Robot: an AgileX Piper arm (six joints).
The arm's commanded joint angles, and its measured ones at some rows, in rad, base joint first. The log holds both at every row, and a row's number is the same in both.
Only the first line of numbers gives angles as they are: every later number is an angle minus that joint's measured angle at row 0.
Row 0, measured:
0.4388, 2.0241, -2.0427, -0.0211, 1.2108, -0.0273
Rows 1 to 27, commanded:
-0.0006, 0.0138, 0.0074, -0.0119, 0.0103, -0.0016
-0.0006, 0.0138, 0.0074, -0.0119, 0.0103, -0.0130
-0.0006, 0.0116, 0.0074, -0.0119, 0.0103, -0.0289
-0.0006, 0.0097, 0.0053, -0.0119, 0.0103, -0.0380
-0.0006, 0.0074, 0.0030, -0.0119, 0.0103, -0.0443
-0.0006, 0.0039, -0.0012, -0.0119, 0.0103, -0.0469
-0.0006, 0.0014, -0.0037, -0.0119, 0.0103, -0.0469
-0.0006, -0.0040, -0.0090, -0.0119, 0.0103, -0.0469
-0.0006, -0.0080, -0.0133, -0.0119, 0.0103, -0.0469
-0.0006, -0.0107, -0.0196, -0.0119, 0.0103, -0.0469
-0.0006, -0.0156, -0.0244, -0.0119, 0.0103, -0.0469
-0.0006, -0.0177, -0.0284, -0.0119, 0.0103, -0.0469
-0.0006, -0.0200, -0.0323, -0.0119, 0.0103, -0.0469
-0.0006, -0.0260, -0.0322, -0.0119, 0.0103, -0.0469
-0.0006, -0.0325, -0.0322, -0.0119, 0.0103, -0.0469
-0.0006, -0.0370, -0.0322, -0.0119, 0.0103, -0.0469
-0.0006, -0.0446, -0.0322, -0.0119, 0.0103, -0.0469
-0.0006, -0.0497, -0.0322, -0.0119, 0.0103, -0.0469
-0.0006, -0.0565, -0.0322, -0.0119, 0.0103, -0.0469
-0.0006, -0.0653, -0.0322, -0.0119, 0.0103, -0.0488
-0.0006, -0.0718, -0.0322, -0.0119, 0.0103, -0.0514
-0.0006, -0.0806, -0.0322, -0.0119, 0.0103, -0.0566
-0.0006, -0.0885, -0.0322, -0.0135, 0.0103, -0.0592
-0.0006, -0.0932, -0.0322, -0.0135, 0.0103, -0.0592
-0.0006, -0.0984, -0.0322, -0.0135, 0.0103, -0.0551
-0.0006, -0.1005, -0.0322, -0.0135, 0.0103, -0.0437
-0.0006, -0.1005, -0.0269, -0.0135, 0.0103, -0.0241
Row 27, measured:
0.0000, -0.0782, -0.0277, -0.0061, 0.0085, -0.0451
